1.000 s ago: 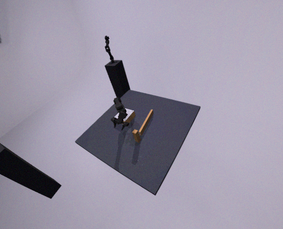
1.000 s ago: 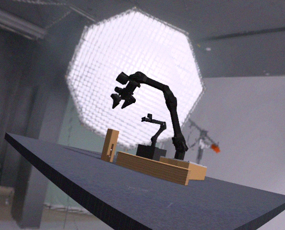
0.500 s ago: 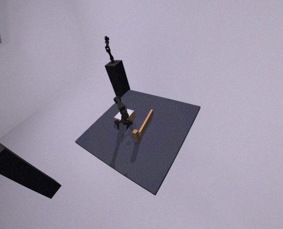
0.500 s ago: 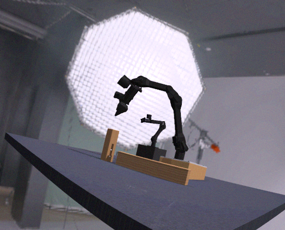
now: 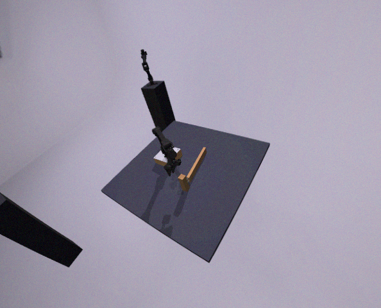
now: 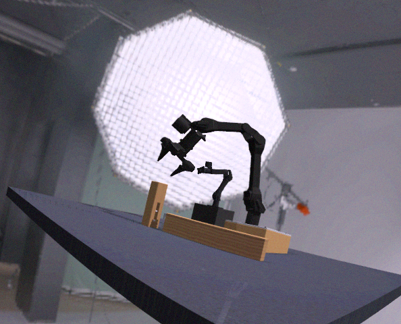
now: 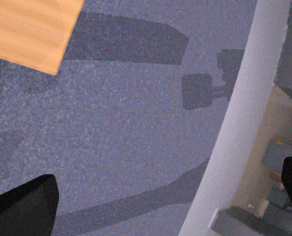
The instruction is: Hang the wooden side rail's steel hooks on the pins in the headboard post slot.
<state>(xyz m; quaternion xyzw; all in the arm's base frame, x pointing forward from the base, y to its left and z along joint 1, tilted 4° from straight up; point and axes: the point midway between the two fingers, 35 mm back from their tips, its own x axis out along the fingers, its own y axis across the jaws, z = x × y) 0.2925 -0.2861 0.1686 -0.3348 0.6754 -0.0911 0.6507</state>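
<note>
The wooden headboard post is 5 cm ahead of my gripper tip, 5 cm to the left of it and 16 cm below it.
</note>
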